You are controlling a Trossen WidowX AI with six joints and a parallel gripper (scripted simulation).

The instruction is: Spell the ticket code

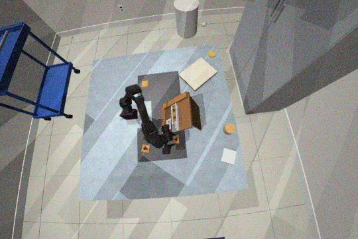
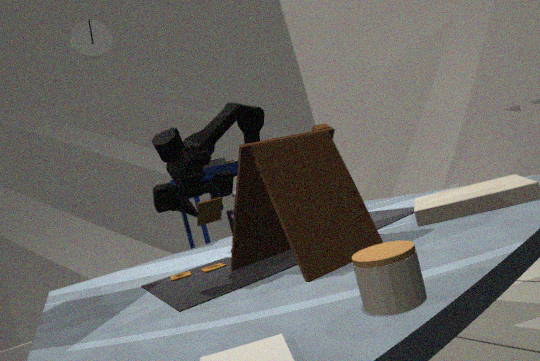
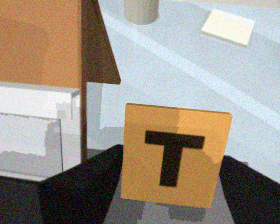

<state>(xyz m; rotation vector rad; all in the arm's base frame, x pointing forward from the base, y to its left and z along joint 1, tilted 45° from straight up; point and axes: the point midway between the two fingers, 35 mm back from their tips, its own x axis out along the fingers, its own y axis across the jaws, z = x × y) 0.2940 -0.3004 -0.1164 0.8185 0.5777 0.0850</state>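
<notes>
My gripper tip is 13 cm to the right of the white ticket, 7 cm above it and 3 cm past it. Also, from my gripper tip: cream slab: 54 cm to the left, 30 cm ahead, 14 cm below; tan-lidded jar: 41 cm ahead, 13 cm below; white card: 35 cm ahead, 20 cm to the right, 16 cm below.
</notes>
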